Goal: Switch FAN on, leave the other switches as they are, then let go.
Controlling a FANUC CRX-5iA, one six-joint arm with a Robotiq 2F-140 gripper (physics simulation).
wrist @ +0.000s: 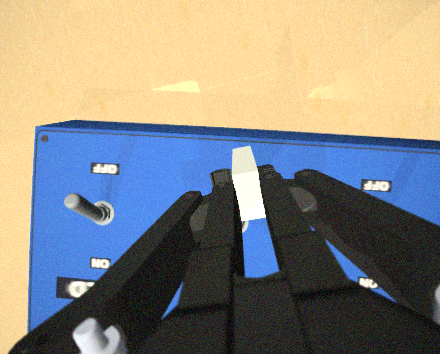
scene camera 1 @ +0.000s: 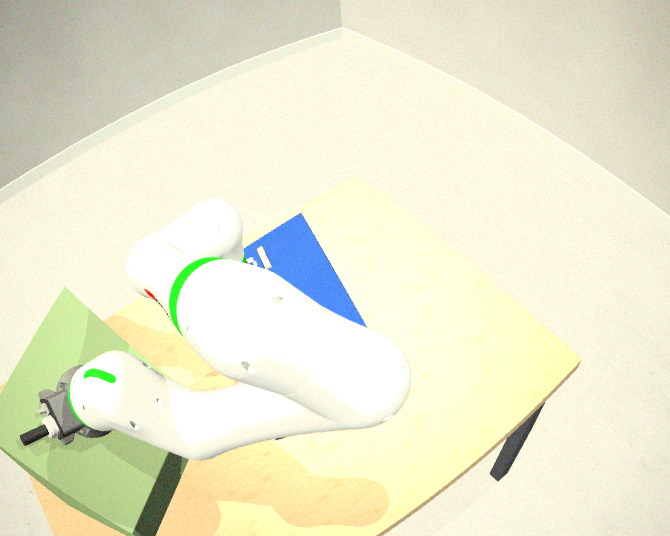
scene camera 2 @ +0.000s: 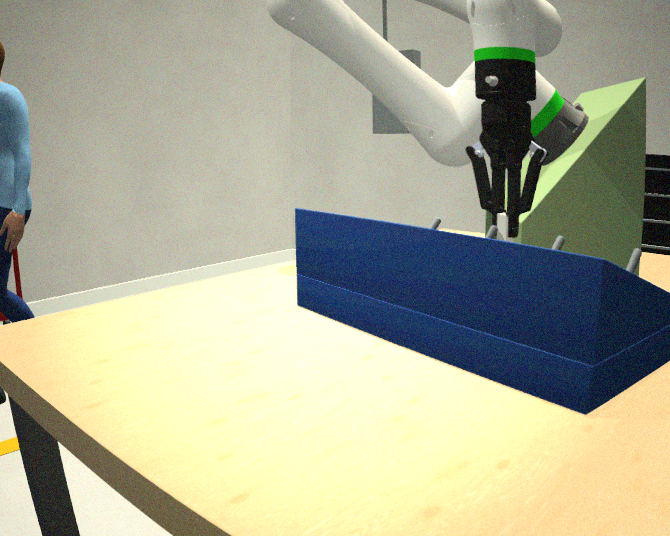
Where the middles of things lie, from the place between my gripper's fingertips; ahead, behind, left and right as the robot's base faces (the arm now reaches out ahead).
My gripper is now 13 cm short of the blue switch box (scene camera 2: pixel 574 330) and 1 cm to the left of it.
